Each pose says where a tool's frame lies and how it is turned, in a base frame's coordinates. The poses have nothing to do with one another.
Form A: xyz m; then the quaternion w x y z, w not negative.
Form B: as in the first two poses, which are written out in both.
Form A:
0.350 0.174 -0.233 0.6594 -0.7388 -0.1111 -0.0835
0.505 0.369 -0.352 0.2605 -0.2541 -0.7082 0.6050
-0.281 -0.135 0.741 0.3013 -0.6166 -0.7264 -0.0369
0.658 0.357 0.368 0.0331 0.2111 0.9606 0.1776
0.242 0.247 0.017 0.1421 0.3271 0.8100 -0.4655
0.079 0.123 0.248 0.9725 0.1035 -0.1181 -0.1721
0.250 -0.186 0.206 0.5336 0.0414 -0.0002 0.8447
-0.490 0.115 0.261 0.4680 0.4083 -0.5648 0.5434
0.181 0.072 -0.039 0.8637 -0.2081 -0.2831 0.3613
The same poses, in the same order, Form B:
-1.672 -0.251 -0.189 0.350 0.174 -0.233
-0.688 -1.918 1.638 0.505 0.369 -0.352
-1.636 -1.927 -0.098 -0.281 -0.135 0.741
0.650 2.956 0.546 0.658 0.357 0.368
0.944 2.337 -1.343 0.242 0.247 0.017
0.209 -0.238 -0.347 0.079 0.123 0.248
0.099 0.000 2.013 0.250 -0.186 0.206
1.001 -1.385 1.333 -0.490 0.115 0.261
-0.436 -0.593 0.757 0.181 0.072 -0.039

